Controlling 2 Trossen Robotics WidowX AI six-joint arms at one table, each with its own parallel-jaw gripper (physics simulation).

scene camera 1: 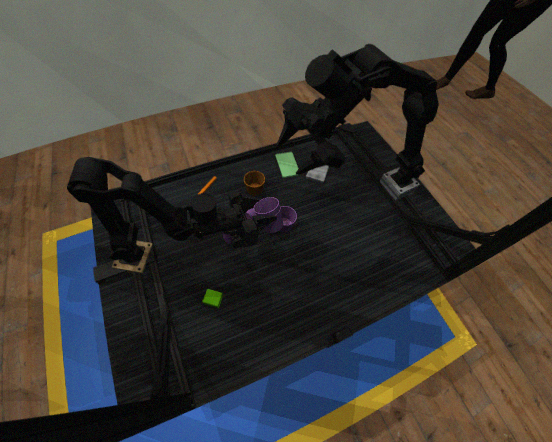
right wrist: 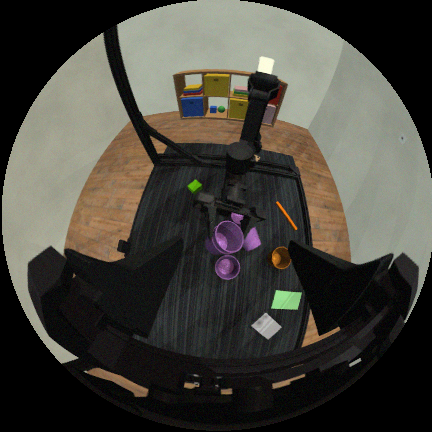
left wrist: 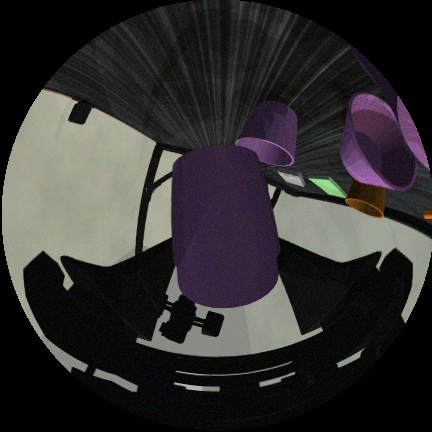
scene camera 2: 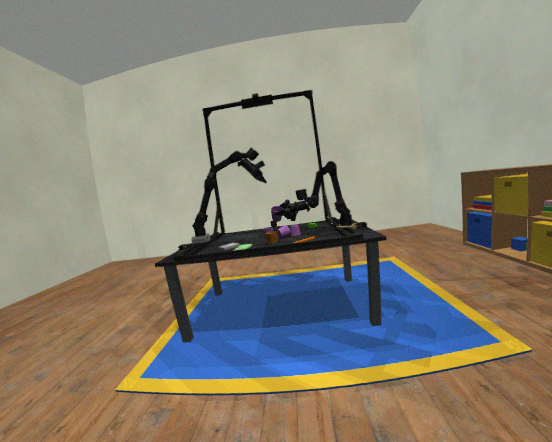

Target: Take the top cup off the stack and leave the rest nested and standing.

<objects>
My right gripper (scene camera 1: 287, 159) is open, holding nothing. An orange cup (left wrist: 367, 198) sits on the table.
</objects>
